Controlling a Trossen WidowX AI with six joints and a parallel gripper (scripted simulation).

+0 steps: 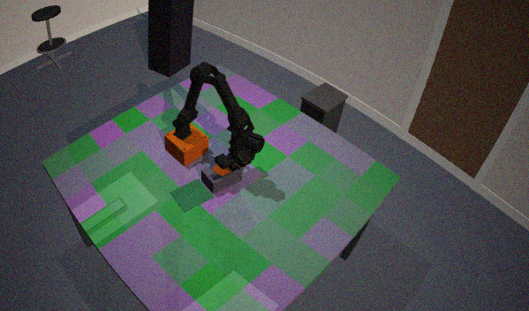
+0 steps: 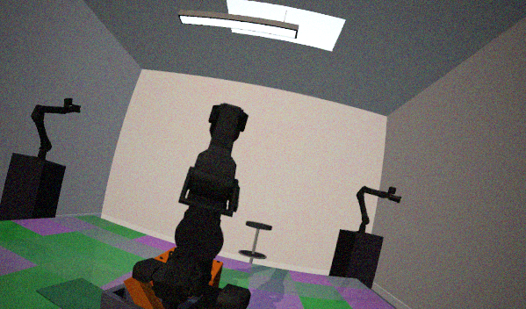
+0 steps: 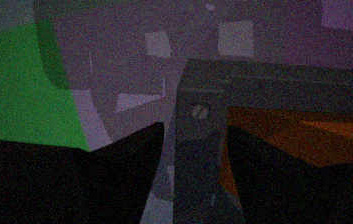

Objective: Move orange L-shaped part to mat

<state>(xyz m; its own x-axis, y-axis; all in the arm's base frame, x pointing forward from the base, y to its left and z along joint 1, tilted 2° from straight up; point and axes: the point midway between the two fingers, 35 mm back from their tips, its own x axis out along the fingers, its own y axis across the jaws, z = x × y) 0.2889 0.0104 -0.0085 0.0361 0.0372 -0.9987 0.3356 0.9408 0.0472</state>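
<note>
Now: the orange L-shaped part 5 cm to the right of my gripper tip, 3 cm behind it and 1 cm above it.
</note>
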